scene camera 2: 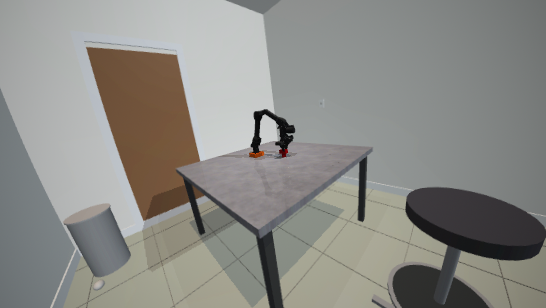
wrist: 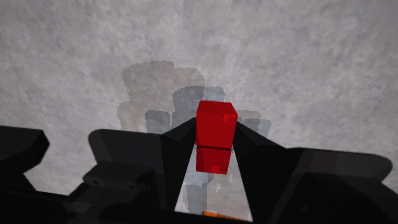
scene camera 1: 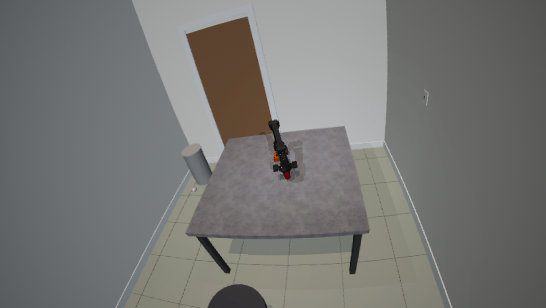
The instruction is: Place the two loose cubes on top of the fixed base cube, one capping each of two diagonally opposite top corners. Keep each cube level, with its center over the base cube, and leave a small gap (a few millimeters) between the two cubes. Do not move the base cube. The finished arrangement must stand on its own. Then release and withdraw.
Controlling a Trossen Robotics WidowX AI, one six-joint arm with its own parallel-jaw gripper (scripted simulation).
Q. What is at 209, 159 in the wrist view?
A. A red cube.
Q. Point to a red cube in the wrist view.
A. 215, 121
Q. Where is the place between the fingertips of the gripper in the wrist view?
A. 214, 123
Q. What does the gripper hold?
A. A red cube.
